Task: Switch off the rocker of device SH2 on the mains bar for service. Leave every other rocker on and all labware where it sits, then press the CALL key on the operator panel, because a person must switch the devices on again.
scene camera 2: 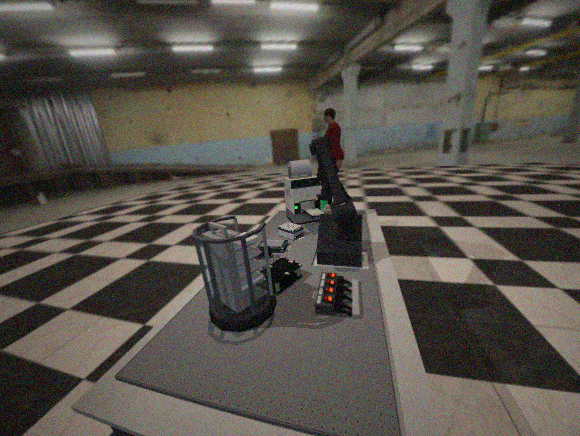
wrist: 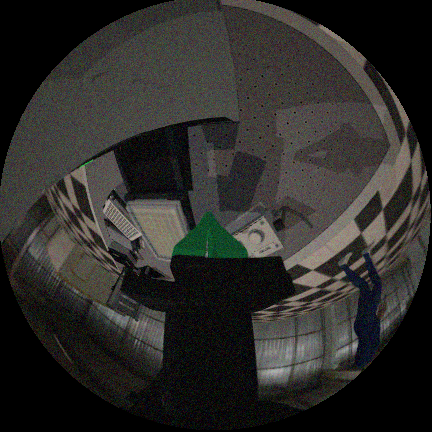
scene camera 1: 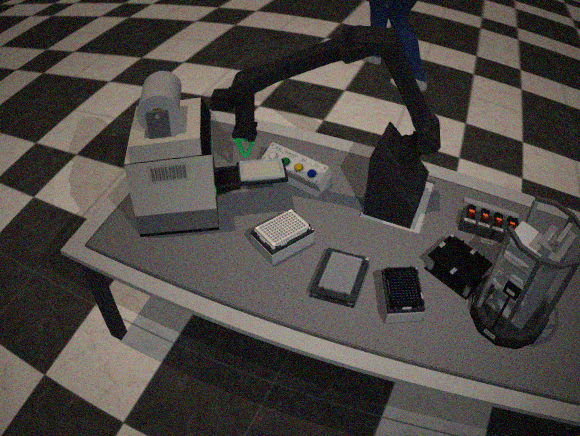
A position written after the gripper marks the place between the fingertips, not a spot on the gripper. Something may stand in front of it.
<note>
The gripper [scene camera 1: 245, 157] is shut and holds nothing. Further things: a wire-caged cylinder rack [scene camera 1: 511, 306] and a shaker unit labelled SH2 [scene camera 1: 285, 249].
The gripper also shows in the wrist view [wrist: 207, 215]. The wire-caged cylinder rack is seen too in scene camera 2 [scene camera 2: 236, 271].
</note>
